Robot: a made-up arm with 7 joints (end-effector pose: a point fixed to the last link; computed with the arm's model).
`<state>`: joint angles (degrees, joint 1 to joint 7).
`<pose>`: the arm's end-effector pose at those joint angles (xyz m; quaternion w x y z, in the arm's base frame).
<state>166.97 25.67 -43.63 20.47 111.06 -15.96 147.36</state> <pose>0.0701 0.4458 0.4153 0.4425 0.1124 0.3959 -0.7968</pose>
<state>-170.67 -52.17 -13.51 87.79 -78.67 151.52 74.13</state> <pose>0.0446 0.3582 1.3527 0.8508 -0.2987 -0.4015 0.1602</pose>
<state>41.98 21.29 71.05 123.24 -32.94 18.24 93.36</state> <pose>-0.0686 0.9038 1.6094 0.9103 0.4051 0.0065 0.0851</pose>
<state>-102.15 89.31 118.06 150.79 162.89 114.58 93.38</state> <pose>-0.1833 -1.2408 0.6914 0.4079 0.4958 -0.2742 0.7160</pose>
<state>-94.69 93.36 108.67 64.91 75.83 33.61 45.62</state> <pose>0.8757 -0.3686 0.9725 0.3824 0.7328 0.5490 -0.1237</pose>
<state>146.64 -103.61 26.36 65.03 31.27 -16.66 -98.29</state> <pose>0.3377 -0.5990 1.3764 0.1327 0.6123 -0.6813 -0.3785</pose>
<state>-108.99 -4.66 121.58 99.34 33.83 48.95 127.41</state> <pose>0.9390 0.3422 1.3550 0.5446 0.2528 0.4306 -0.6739</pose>
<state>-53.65 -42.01 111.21 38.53 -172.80 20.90 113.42</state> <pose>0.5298 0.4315 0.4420 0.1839 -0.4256 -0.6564 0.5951</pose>
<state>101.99 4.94 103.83 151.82 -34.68 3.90 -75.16</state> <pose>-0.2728 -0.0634 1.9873 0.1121 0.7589 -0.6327 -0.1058</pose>
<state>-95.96 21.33 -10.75 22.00 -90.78 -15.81 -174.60</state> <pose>0.0924 -0.3464 0.3151 0.1415 -0.1840 -0.3865 0.8926</pose>
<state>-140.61 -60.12 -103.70 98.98 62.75 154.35 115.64</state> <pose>0.0610 0.7891 1.0633 0.1265 -0.7207 0.3415 0.5899</pose>
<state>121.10 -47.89 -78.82 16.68 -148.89 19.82 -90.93</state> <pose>0.2102 0.4215 0.5050 0.6839 0.0999 0.5149 -0.5071</pose>
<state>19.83 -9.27 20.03 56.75 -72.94 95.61 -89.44</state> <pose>0.6550 0.2796 0.9102 0.0413 -0.5447 0.1028 0.8313</pose>
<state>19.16 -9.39 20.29 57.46 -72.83 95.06 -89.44</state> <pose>0.6594 0.2794 0.9191 0.0451 -0.5486 0.0966 0.8292</pose>
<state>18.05 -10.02 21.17 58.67 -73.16 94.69 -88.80</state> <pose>0.6622 0.2818 0.9420 0.0507 -0.5649 0.0873 0.8189</pose>
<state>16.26 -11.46 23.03 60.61 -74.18 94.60 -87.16</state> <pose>0.6605 0.2879 0.9866 0.0588 -0.5996 0.0736 0.7948</pose>
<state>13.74 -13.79 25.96 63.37 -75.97 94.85 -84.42</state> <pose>0.6493 0.2982 1.0548 0.0688 -0.6527 0.0555 0.7525</pose>
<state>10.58 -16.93 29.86 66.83 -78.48 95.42 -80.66</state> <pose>0.6228 0.3127 1.1421 0.0791 -0.7190 0.0337 0.6897</pose>
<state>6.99 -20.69 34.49 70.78 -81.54 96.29 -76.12</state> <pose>0.5759 0.3324 1.2389 0.0868 -0.7900 0.0094 0.6069</pose>
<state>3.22 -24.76 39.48 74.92 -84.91 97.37 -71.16</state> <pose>0.5095 0.3580 1.3319 0.0895 -0.8557 -0.0160 0.5094</pose>
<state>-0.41 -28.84 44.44 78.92 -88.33 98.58 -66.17</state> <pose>0.4295 0.3896 1.4099 0.0856 -0.9090 -0.0413 0.4059</pose>
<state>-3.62 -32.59 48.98 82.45 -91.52 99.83 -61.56</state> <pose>0.3473 0.4247 1.4657 0.0762 -0.9462 -0.0649 0.3076</pose>
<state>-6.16 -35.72 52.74 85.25 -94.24 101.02 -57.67</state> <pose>0.2744 0.4583 1.4996 0.0642 -0.9686 -0.0852 0.2244</pose>
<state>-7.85 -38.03 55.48 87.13 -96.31 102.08 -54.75</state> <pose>0.2188 0.4852 1.5161 0.0532 -0.9801 -0.1004 0.1629</pose>
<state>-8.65 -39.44 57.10 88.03 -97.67 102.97 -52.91</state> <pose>0.1844 0.5018 1.5216 0.0460 -0.9850 -0.1092 0.1253</pose>
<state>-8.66 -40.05 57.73 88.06 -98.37 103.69 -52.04</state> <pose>0.1691 0.5081 1.5208 0.0431 -0.9868 -0.1119 0.1090</pose>
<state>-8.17 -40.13 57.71 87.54 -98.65 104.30 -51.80</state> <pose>0.1665 0.5074 1.5170 0.0435 -0.9872 -0.1105 0.1064</pose>
